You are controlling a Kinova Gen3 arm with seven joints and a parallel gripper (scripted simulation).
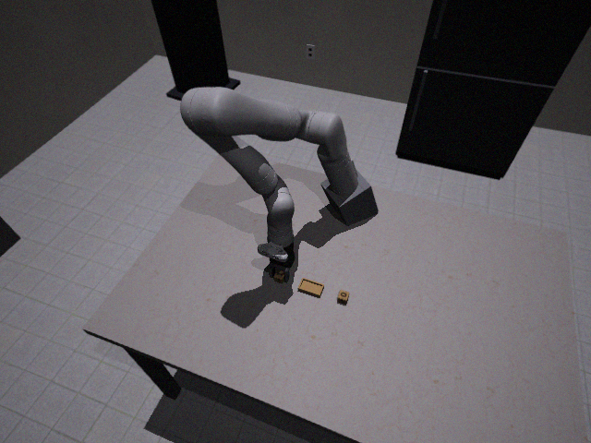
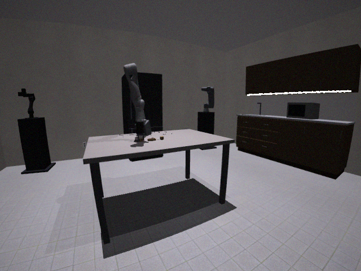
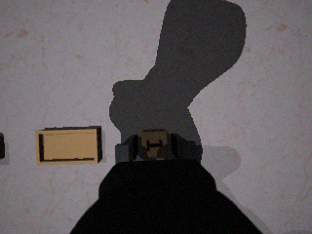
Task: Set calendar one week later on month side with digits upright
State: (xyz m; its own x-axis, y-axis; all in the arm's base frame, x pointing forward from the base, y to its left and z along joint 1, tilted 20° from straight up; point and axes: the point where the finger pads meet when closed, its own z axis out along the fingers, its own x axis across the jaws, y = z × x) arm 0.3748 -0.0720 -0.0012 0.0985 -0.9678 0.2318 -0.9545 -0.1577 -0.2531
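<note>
My hand is 1 cm above the wooden cube. The rest, counted from my hand: wooden tray (11 cm to the left, 2 cm below, 1 cm behind).
</note>
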